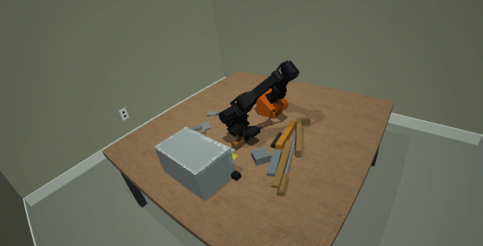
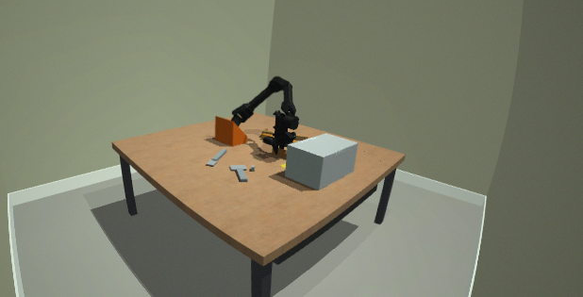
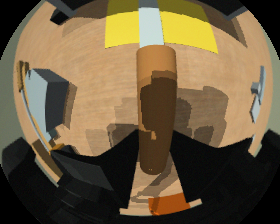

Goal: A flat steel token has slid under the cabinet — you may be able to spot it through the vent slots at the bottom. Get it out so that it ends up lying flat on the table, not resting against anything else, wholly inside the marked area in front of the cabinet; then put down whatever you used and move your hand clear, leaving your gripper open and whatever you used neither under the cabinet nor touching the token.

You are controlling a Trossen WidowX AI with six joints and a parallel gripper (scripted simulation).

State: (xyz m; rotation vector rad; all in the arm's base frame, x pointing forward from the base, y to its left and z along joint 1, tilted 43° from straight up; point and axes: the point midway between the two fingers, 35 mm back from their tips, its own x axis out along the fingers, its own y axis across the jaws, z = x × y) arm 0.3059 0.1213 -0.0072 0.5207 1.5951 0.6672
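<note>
The orange bar lies 16 cm behind my gripper tip, 15 cm to the left of it and 1 cm above it. Also, from my gripper tip: grey block: 4 cm ahead, 16 cm to the left, 1 cm above; wooden stick: 1 cm ahead, 26 cm to the left; grey t-piece: 8 cm ahead, 31 cm to the right.
</note>
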